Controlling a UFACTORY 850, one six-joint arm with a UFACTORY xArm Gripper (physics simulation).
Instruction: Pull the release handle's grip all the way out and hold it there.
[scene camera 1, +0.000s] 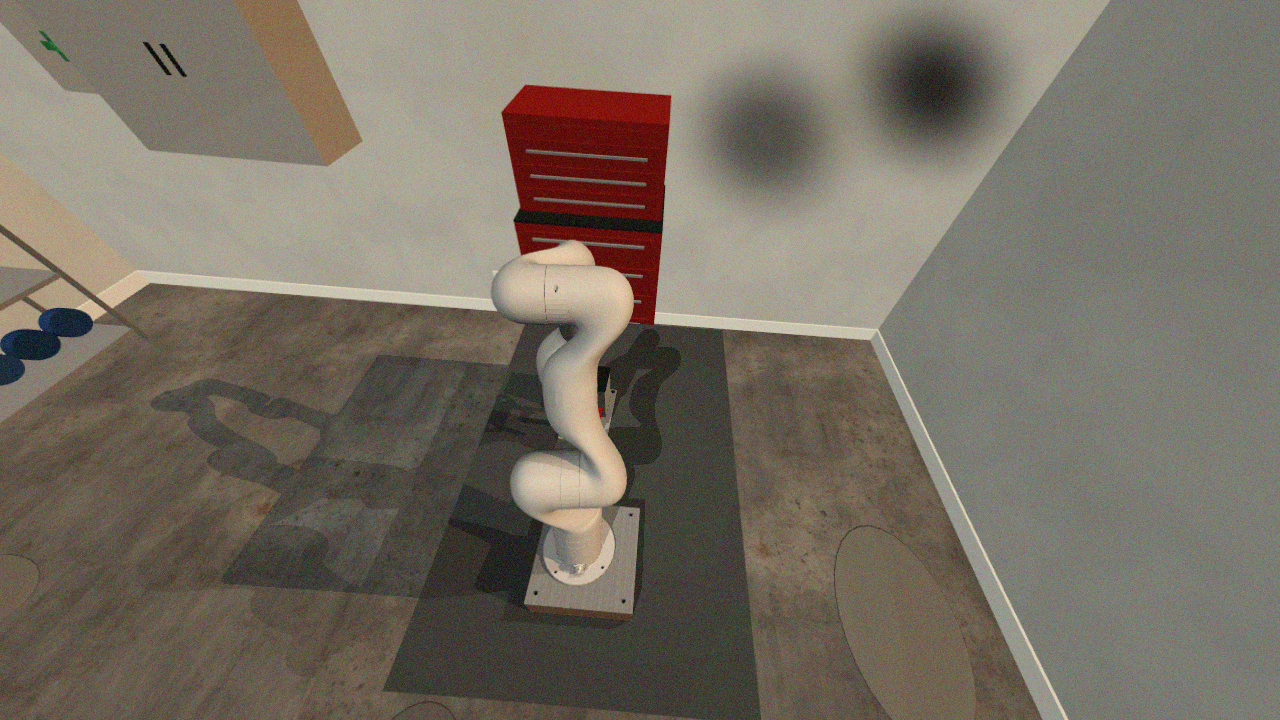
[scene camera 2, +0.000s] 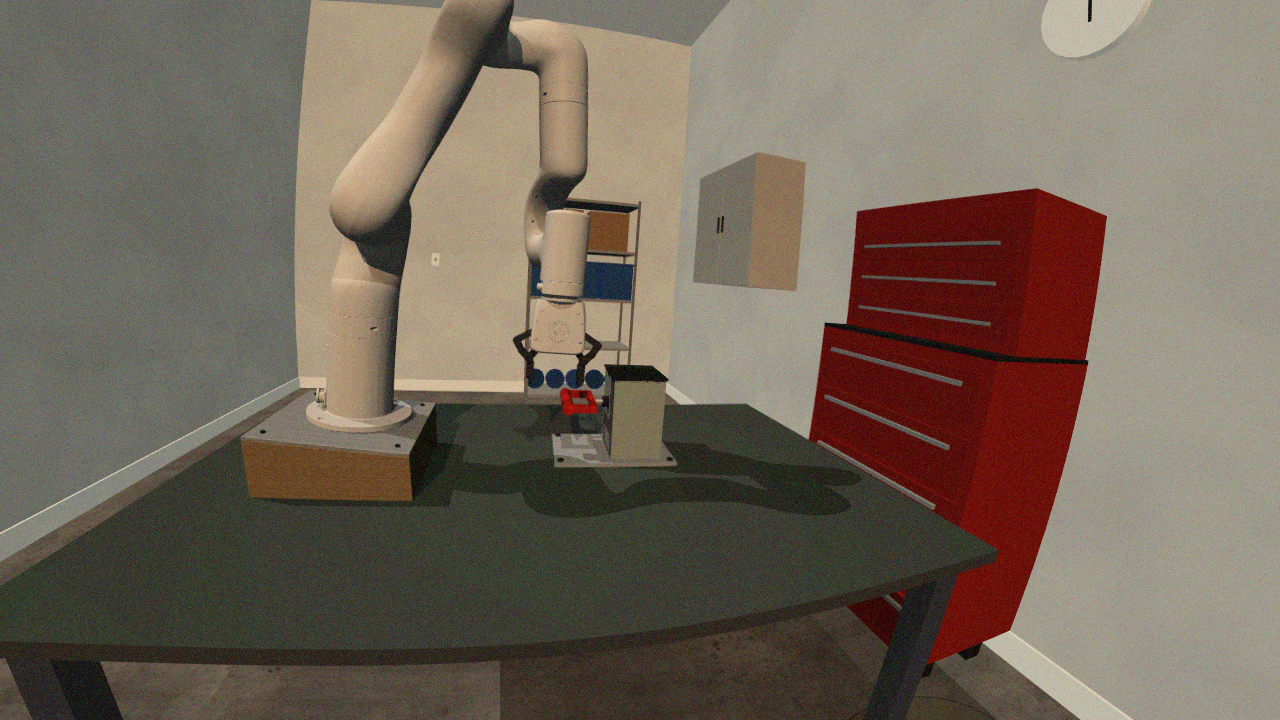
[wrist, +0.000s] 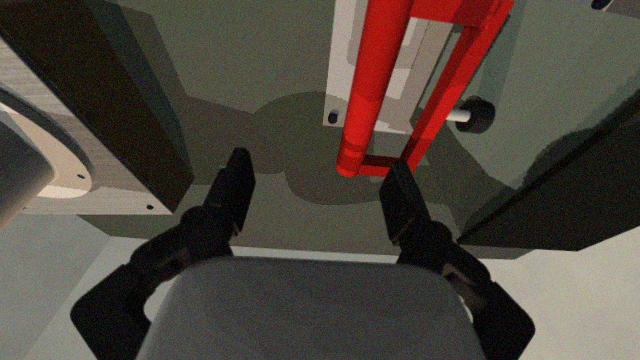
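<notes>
The release handle's red rectangular grip (scene camera 2: 580, 411) (wrist: 372, 90) sticks out from the beige housing (scene camera 2: 635, 420), held by a short light rod with a black collar (wrist: 476, 115). In the first scene view the arm hides most of the handle. My gripper (scene camera 2: 555, 384) (wrist: 320, 170) is open, pointing down, with nothing between its fingers. It is a little above the grip in the second scene view. In the wrist view the right fingertip overlaps the near end of the grip, and the round outer bar lies ahead of the fingers, towards the right one; contact cannot be told.
The housing stands on a light base plate (scene camera 2: 572, 454) (wrist: 342, 65) bolted to the dark table (scene camera 2: 501, 573). The arm's wooden-sided pedestal (scene camera 2: 326, 470) (scene camera 1: 586, 595) stands on the robot's side. A red drawer cabinet (scene camera 1: 590, 134) (scene camera 2: 939, 295) stands by the wall.
</notes>
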